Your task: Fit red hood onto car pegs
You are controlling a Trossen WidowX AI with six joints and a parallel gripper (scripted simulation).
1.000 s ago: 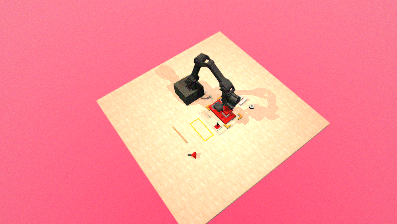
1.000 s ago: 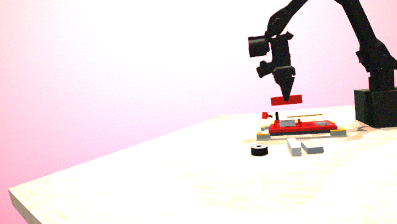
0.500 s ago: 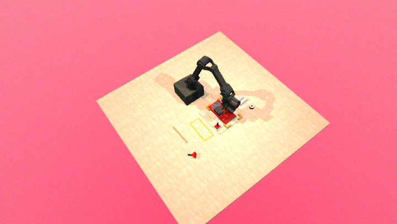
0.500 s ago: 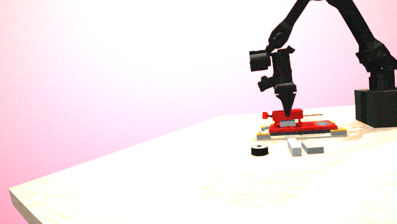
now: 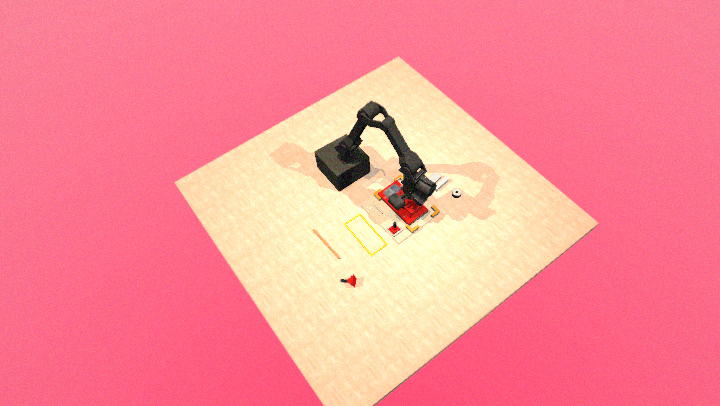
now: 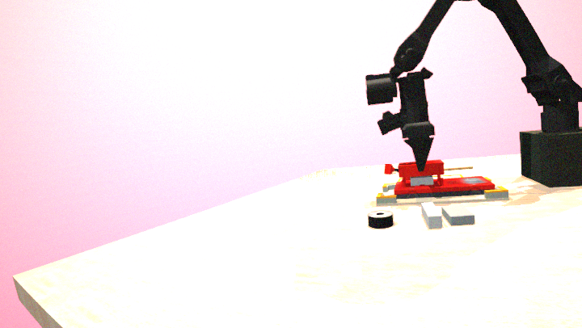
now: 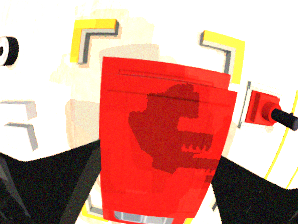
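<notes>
My gripper tip is now 30 mm above the grey engine block. Also, from my gripper tip: wooden stick (380 mm to the right, 50 mm below, 10 mm behind); then red hood (10 mm above).
</notes>
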